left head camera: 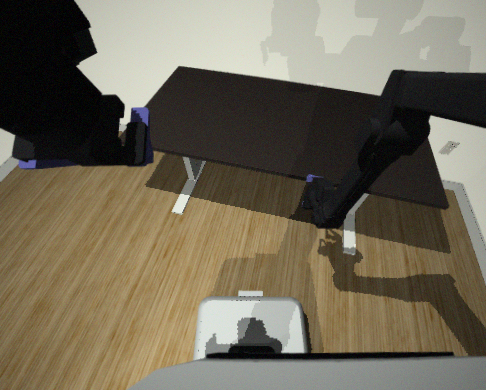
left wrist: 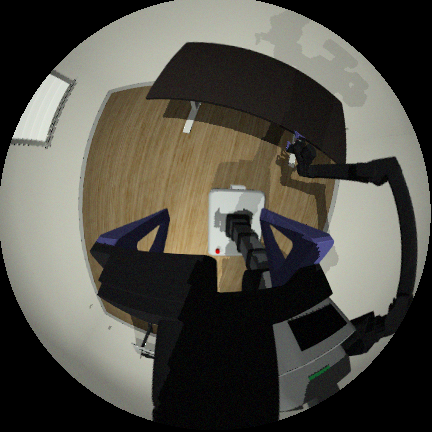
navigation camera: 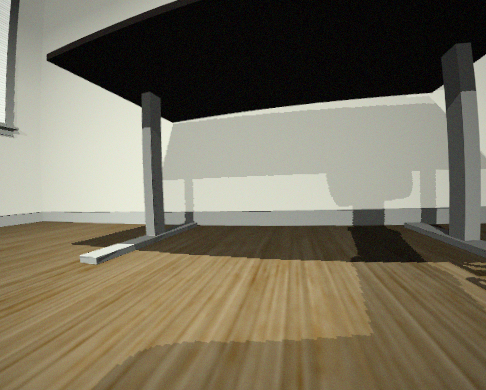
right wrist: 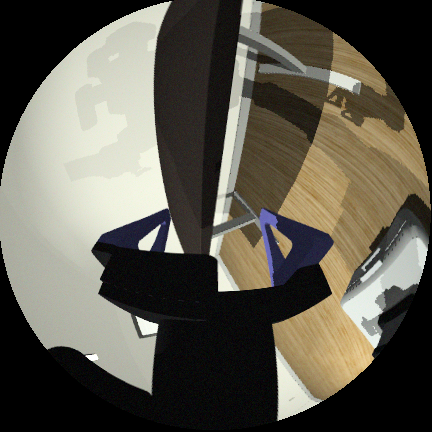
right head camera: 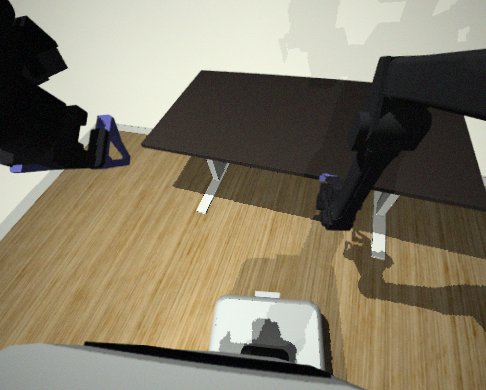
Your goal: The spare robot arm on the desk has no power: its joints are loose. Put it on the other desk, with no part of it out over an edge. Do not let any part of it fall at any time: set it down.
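The spare robot arm does not show in these views. A dark desk stands by the wall; I cannot tell which of the two desks it is. My right gripper is open and empty, at the desk's near edge, right of its middle. In the right wrist view the desk board runs between the spread fingers; contact cannot be told. My left gripper is open and empty, high and left of the desk.
The desk's left leg and right leg have feet reaching toward me. My white base is in front of the desk. A window is on the left wall.
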